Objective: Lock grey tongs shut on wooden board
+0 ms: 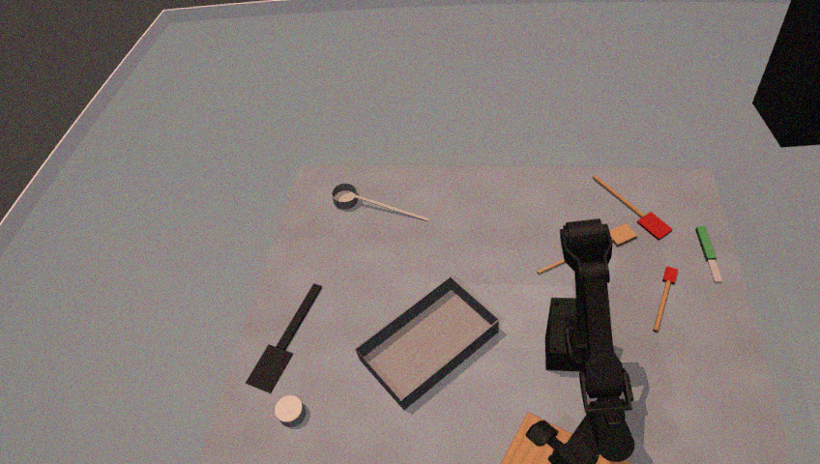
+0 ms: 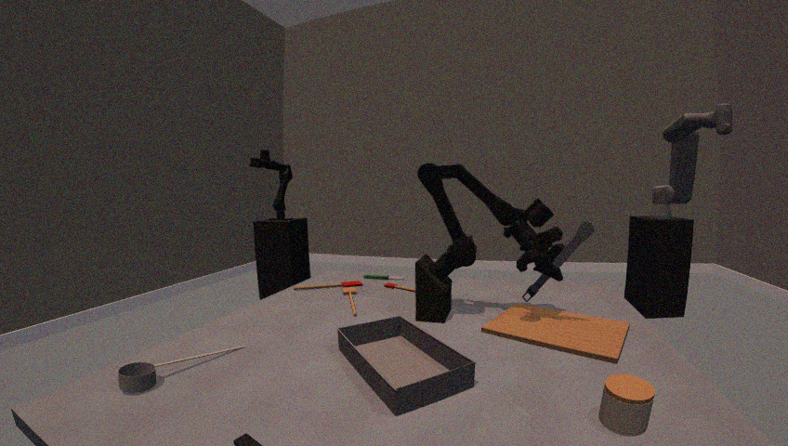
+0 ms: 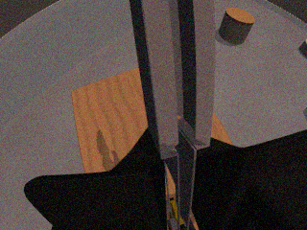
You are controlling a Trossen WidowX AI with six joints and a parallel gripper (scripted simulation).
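Right now my gripper tip is 14 cm above the wooden board. Also, from my gripper tip: white disc (55 cm ahead, 24 cm to the right, 13 cm below); dark roasting tin (40 cm to the right, 22 cm ahead, 12 cm below); lidded jar (39 cm ahead, 11 cm below, 1 cm to the left).
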